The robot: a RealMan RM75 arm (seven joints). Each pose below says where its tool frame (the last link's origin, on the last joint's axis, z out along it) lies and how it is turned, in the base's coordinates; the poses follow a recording.
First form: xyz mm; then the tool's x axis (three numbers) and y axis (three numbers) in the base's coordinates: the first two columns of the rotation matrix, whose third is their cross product.
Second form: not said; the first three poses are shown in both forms.
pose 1, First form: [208.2 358.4 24.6 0.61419 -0.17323 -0.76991 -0.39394 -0.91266 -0.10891]
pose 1, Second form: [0.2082 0.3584 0.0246 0.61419 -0.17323 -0.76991 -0.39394 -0.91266 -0.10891]
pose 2, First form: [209.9 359.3 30.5 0.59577 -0.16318 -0.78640 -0.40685 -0.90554 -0.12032]
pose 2, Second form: [0.2099 0.3593 0.0305 0.59577 -0.16318 -0.78640 -0.40685 -0.90554 -0.12032]
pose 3, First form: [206.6 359.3 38.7 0.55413 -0.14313 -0.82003 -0.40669 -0.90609 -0.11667]
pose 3, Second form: [0.2066 0.3593 0.0387 0.55413 -0.14313 -0.82003 -0.40669 -0.90609 -0.11667]
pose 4, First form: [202.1 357.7 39.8 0.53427 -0.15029 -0.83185 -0.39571 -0.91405 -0.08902]
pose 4, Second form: [0.2021 0.3577 0.0398 0.53427 -0.15029 -0.83185 -0.39571 -0.91405 -0.08902]
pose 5, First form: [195.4 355.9 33.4 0.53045 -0.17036 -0.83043 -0.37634 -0.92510 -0.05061]
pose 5, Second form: [0.1954 0.3559 0.0334 0.53045 -0.17036 -0.83043 -0.37634 -0.92510 -0.05061]
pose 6, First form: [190.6 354.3 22.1 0.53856 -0.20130 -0.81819 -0.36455 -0.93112 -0.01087]
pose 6, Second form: [0.1906 0.3543 0.0221 0.53856 -0.20130 -0.81819 -0.36455 -0.93112 -0.01087]
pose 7, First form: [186.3 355.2 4.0 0.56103 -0.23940 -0.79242 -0.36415 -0.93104 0.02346]
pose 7, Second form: [0.1863 0.3552 0.0040 0.56103 -0.23940 -0.79242 -0.36415 -0.93104 0.02346]
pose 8, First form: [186.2 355.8 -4.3 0.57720 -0.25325 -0.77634 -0.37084 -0.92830 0.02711]
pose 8, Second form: [0.1862 0.3558 -0.0043 0.57720 -0.25325 -0.77634 -0.37084 -0.92830 0.02711]
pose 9, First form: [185.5 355.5 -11.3 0.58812 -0.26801 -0.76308 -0.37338 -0.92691 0.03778]
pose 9, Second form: [0.1855 0.3555 -0.0113 0.58812 -0.26801 -0.76308 -0.37338 -0.92691 0.03778]
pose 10, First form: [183.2 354.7 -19.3 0.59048 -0.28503 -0.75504 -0.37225 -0.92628 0.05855]
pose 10, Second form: [0.1832 0.3547 -0.0193 0.59048 -0.28503 -0.75504 -0.37225 -0.92628 0.05855]
